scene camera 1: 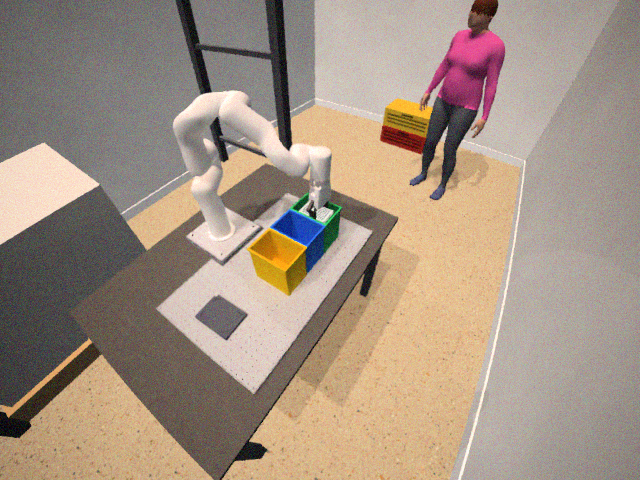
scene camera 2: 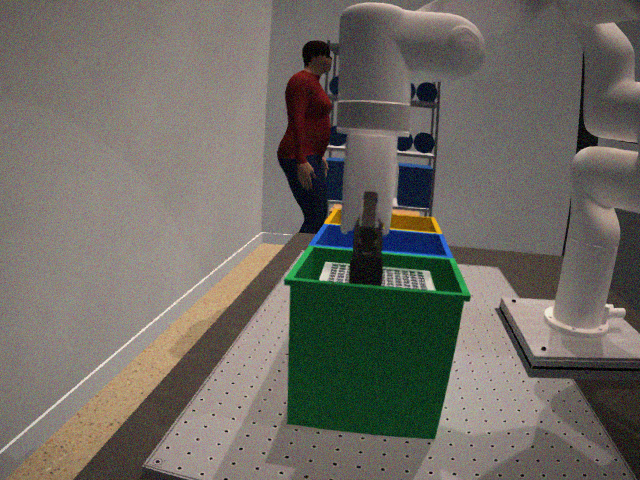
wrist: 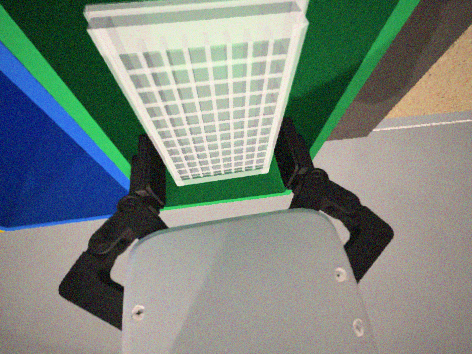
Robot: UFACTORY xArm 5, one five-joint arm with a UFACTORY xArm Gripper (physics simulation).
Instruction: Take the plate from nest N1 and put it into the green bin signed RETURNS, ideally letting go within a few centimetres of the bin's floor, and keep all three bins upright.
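The clear-white gridded plate (scene camera 1: 325,212) (scene camera 2: 408,277) (wrist: 210,100) is held across its width between the black fingers of my gripper (scene camera 1: 312,209) (scene camera 2: 366,279) (wrist: 218,138), which is shut on it. The plate looks about level. It is inside the mouth of the green bin (scene camera 1: 332,235) (scene camera 2: 372,356) (wrist: 330,60), slightly below the rim and high above the floor. The green bin, the blue bin (scene camera 1: 314,253) (scene camera 2: 330,238) (wrist: 50,150) and the yellow bin (scene camera 1: 279,268) (scene camera 2: 413,223) stand upright in a row. The RETURNS sign and the green bin's floor are hidden.
A dark grey square pad (scene camera 1: 221,316) lies on the perforated light board (scene camera 1: 248,361) (scene camera 2: 232,434), beyond the yellow bin. The arm's base plate (scene camera 1: 199,238) (scene camera 2: 522,330) is beside the bins. A person (scene camera 1: 473,72) (scene camera 2: 307,113) stands away from the table.
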